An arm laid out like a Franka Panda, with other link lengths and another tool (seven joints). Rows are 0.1 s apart.
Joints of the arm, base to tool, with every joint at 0 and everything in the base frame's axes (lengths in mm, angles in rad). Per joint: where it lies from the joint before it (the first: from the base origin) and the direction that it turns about. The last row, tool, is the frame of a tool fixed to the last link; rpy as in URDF.
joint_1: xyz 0 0 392.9 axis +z
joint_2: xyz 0 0 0 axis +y
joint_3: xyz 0 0 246.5 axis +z
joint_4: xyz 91.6 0 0 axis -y
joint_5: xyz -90.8 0 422.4 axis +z
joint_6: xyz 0 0 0 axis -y
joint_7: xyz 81 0 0 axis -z
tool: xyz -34 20 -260.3 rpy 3.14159 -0.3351 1.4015
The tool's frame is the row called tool.
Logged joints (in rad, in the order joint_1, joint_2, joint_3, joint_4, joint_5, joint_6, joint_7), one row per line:
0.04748, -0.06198, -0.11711, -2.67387, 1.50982, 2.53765, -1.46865
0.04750, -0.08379, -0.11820, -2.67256, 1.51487, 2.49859, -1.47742
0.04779, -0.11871, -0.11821, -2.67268, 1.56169, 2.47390, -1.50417
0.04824, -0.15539, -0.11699, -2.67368, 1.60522, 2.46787, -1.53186
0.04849, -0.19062, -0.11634, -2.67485, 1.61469, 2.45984, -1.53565
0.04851, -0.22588, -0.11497, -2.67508, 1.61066, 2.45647, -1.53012
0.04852, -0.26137, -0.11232, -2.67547, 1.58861, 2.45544, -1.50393
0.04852, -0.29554, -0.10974, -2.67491, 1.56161, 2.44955, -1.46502
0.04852, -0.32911, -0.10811, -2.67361, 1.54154, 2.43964, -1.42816
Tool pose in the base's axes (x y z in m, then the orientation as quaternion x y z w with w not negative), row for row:
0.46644, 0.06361, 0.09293, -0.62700, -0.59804, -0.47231, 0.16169
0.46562, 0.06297, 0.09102, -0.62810, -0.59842, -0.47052, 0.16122
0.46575, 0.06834, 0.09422, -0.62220, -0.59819, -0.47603, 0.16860
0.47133, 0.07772, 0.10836, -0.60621, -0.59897, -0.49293, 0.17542
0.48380, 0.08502, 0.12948, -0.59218, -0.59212, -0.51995, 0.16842
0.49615, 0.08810, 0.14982, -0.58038, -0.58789, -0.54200, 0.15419
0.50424, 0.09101, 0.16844, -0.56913, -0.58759, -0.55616, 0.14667
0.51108, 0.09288, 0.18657, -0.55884, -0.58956, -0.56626, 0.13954
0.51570, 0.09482, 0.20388, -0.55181, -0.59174, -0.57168, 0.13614
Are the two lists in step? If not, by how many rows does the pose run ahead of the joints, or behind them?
The pose runs 2 rows behind the joints: the pose in row i belongs to the joints in row i - 2.
